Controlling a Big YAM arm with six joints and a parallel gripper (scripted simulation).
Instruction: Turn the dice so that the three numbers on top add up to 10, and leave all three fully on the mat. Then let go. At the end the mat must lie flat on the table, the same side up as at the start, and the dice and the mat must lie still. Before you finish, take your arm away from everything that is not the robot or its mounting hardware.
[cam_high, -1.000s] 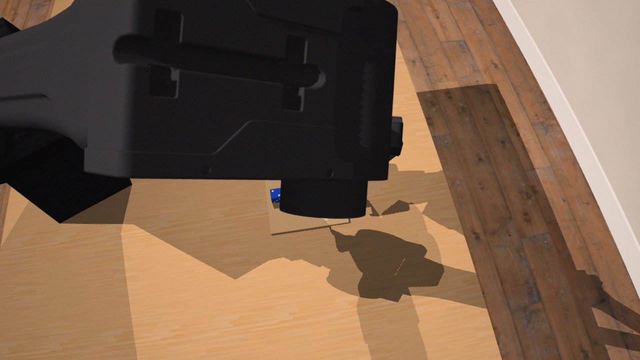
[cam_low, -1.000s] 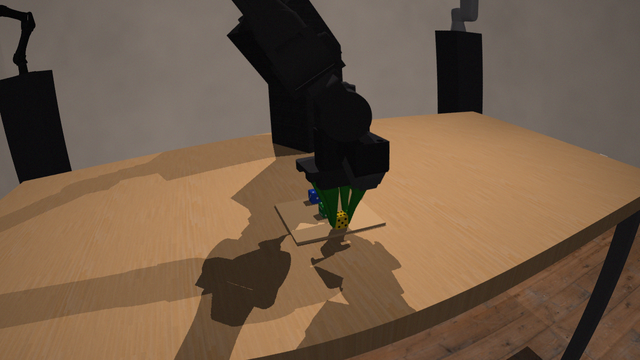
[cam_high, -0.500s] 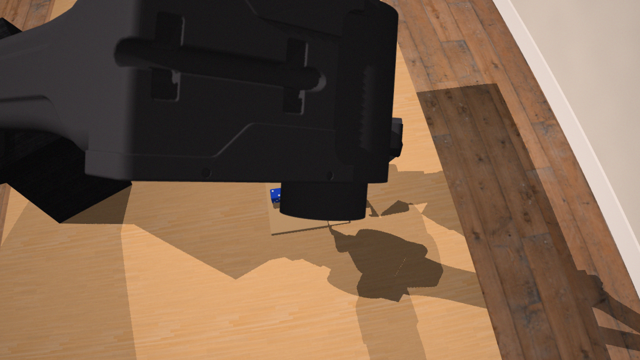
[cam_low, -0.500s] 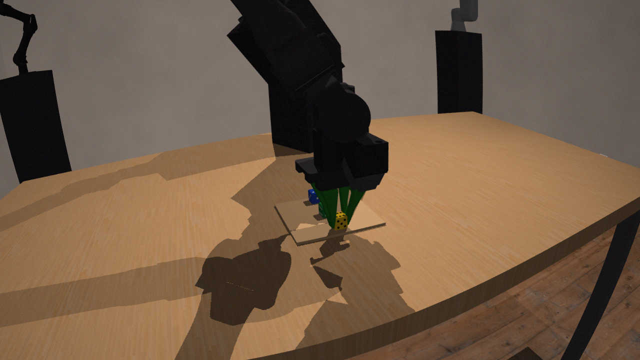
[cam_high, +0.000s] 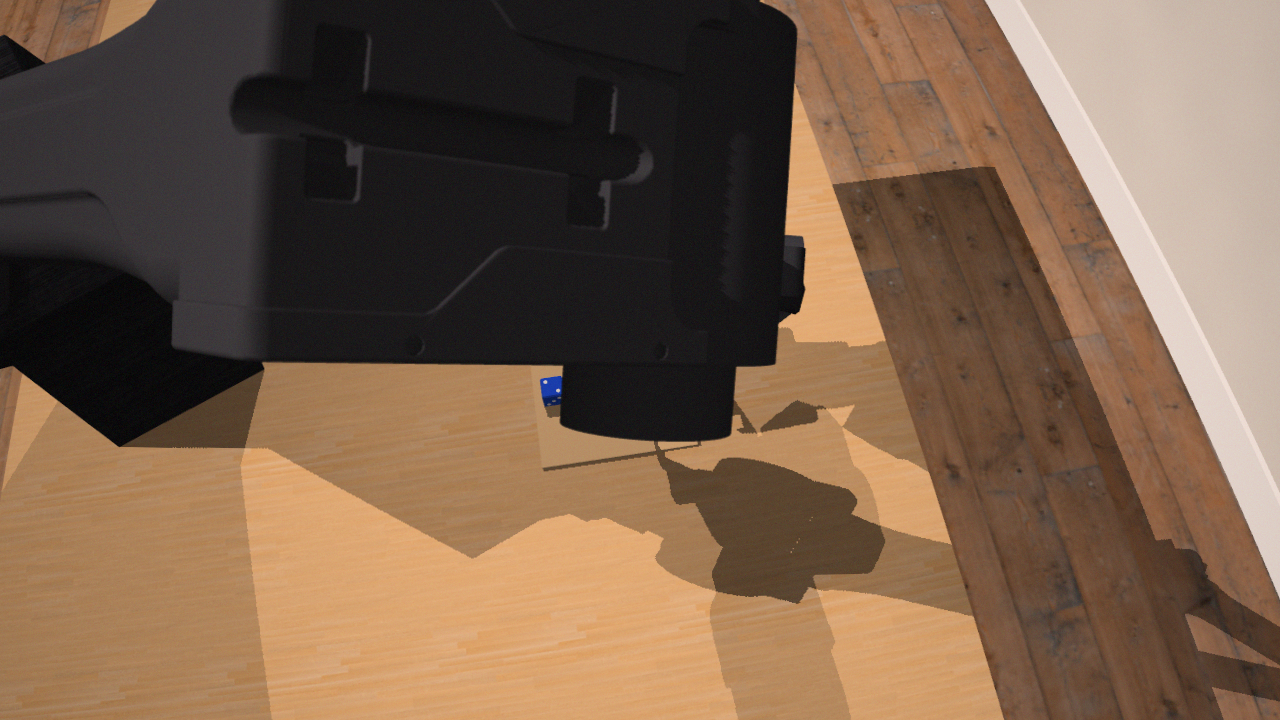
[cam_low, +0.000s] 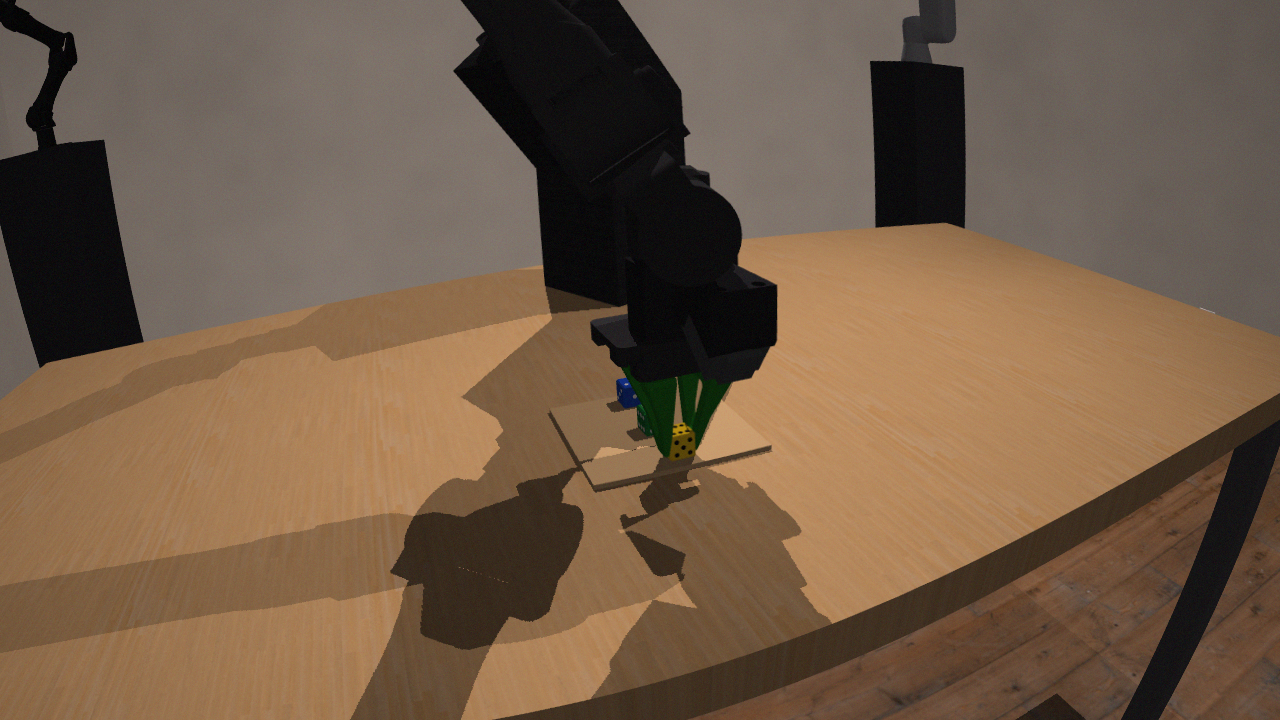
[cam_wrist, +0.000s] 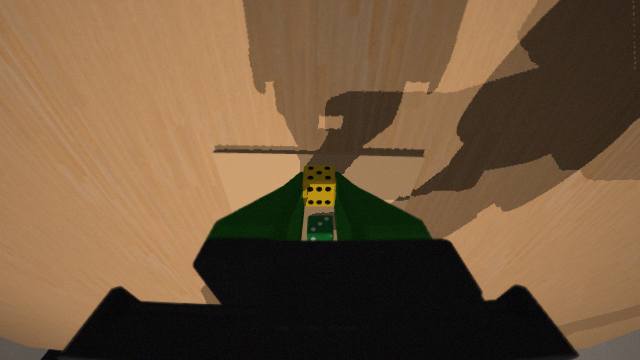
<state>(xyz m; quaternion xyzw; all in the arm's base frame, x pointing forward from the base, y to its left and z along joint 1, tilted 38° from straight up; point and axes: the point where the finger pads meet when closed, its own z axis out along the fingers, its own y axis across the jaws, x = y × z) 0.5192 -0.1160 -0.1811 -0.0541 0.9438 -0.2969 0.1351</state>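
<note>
The yellow die is right at my hand. The rest, counted from my hand: green die 50 mm behind; then blue die 100 mm behind; then tan mat 50 mm behind, 10 mm below.
</note>
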